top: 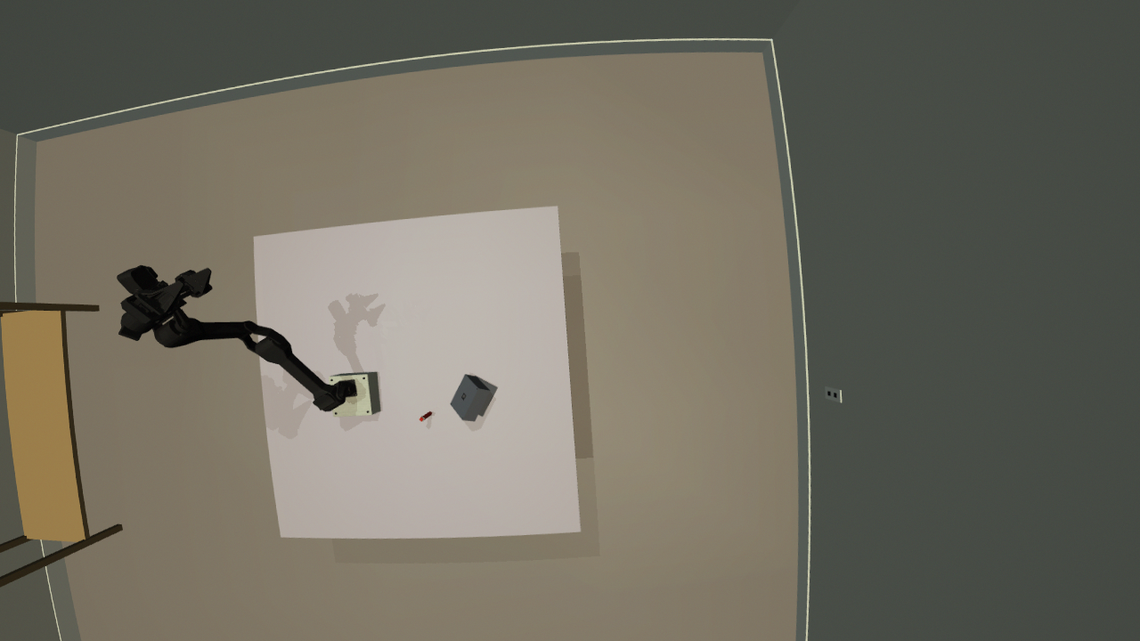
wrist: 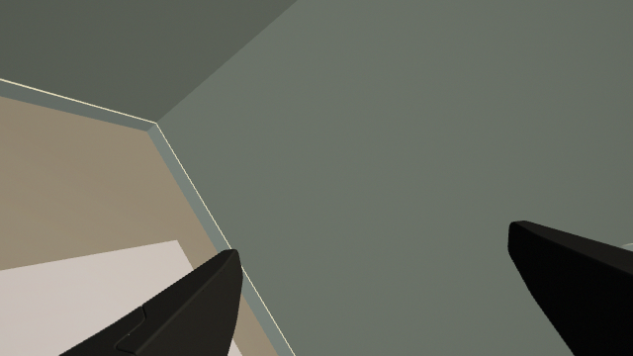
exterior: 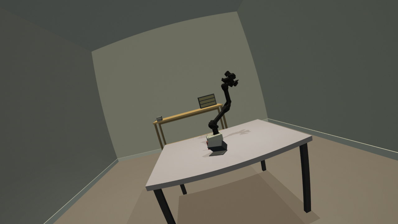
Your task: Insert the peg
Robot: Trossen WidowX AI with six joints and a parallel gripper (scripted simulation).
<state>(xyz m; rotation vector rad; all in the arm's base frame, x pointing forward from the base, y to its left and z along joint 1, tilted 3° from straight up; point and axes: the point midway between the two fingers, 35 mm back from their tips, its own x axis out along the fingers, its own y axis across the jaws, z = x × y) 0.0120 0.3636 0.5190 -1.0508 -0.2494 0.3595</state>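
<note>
Right now the red peg is 54 cm below my gripper tip, 50 cm to the right of it and 22 cm ahead of it. Round my gripper tip: grey sloped panel block 54 cm below, 44 cm to the right, 41 cm ahead.
</note>
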